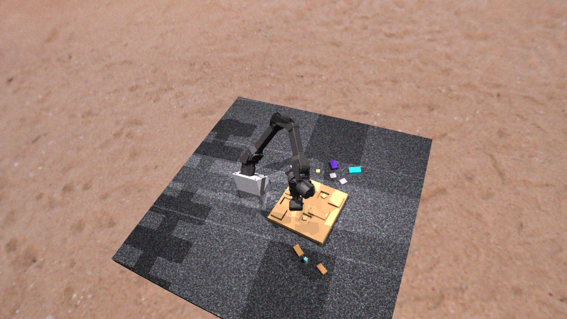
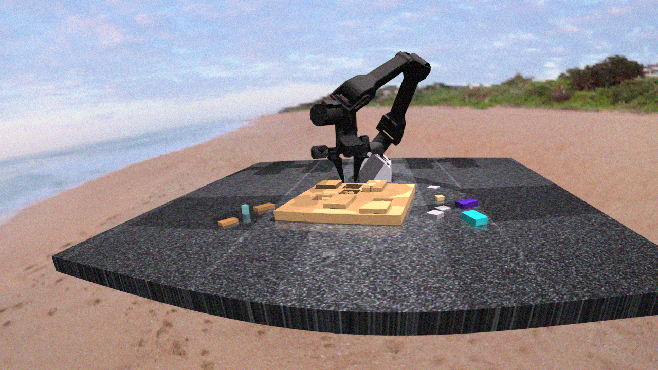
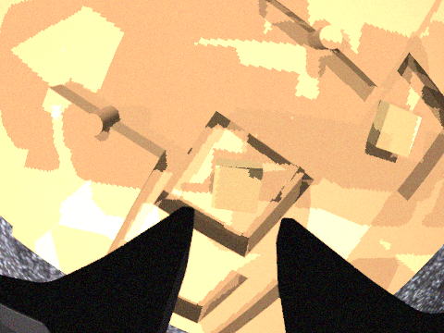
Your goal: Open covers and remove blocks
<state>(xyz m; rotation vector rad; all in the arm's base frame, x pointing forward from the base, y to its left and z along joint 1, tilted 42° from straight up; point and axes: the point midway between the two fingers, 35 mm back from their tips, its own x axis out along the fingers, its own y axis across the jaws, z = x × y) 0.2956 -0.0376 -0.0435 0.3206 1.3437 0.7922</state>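
Now: gripper tip 50 mm short of the tan puzzle board, 30 mm above it and 10 mm to the right of it. Also, from my gripper tip: purple block (310 mm to the left, 100 mm ahead, 40 mm below); then small cyan block (250 mm to the right, 130 mm ahead, 40 mm below).
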